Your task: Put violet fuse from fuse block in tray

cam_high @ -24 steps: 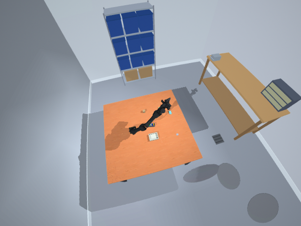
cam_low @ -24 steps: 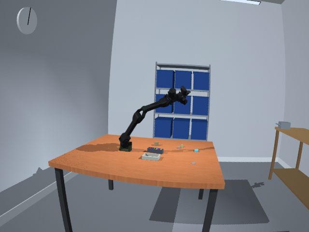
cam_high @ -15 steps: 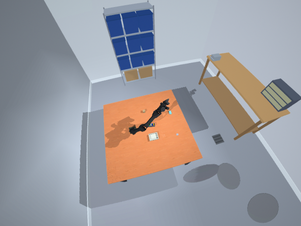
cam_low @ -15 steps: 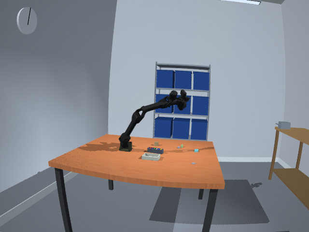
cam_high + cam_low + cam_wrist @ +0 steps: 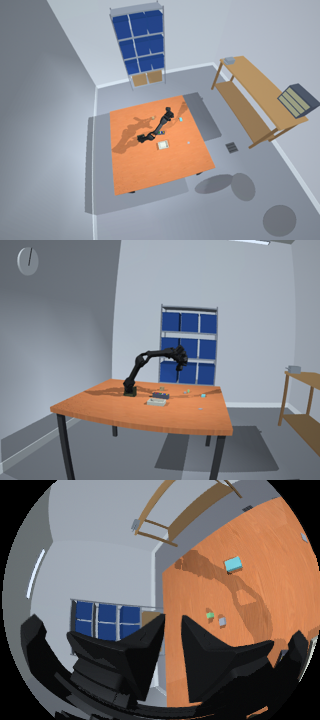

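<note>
My gripper tip is 240 mm past the violet fuse, 110 mm to the left of it and 260 mm above it. Also, from my gripper tip: white tray: 220 mm behind, 310 mm to the right, 280 mm below.
</note>
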